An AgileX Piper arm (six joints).
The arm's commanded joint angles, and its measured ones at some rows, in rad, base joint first. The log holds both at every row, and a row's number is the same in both.
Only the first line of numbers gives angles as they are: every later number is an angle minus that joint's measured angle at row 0.
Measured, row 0: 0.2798, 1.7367, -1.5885, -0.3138, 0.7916, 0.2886
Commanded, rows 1 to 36: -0.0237, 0.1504, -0.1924, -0.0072, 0.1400, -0.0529; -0.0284, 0.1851, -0.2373, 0.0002, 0.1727, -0.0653; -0.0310, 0.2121, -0.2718, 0.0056, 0.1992, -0.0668; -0.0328, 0.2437, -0.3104, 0.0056, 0.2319, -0.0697; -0.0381, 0.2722, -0.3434, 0.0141, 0.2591, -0.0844; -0.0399, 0.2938, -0.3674, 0.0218, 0.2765, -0.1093; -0.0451, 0.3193, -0.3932, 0.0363, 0.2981, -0.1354; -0.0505, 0.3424, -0.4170, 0.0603, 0.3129, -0.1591; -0.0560, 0.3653, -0.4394, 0.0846, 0.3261, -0.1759; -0.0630, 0.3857, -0.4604, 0.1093, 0.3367, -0.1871; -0.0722, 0.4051, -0.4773, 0.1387, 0.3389, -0.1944; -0.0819, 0.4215, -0.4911, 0.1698, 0.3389, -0.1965; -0.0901, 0.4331, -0.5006, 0.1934, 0.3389, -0.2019; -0.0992, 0.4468, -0.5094, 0.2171, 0.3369, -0.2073; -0.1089, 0.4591, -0.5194, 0.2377, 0.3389, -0.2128; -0.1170, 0.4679, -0.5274, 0.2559, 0.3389, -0.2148; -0.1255, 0.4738, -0.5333, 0.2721, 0.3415, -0.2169; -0.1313, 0.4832, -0.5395, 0.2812, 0.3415, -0.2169; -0.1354, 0.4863, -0.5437, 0.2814, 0.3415, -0.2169; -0.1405, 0.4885, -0.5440, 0.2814, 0.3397, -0.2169; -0.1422, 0.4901, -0.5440, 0.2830, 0.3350, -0.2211; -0.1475, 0.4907, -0.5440, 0.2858, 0.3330, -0.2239; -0.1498, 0.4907, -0.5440, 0.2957, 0.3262, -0.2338; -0.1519, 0.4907, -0.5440, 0.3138, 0.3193, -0.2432; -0.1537, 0.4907, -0.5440, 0.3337, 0.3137, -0.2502; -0.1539, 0.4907, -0.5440, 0.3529, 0.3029, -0.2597; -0.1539, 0.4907, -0.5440, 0.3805, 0.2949, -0.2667; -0.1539, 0.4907, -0.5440, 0.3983, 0.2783, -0.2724; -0.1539, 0.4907, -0.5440, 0.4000, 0.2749, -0.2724; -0.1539, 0.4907, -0.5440, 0.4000, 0.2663, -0.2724; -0.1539, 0.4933, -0.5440, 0.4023, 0.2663, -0.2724; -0.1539, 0.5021, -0.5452, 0.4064, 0.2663, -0.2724; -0.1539, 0.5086, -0.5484, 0.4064, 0.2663, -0.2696; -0.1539, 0.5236, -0.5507, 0.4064, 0.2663, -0.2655; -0.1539, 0.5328, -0.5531, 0.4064, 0.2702, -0.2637; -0.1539, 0.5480, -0.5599, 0.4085, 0.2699, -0.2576
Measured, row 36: -0.1493, 0.5109, -0.5429, 0.4022, 0.2728, -0.2634
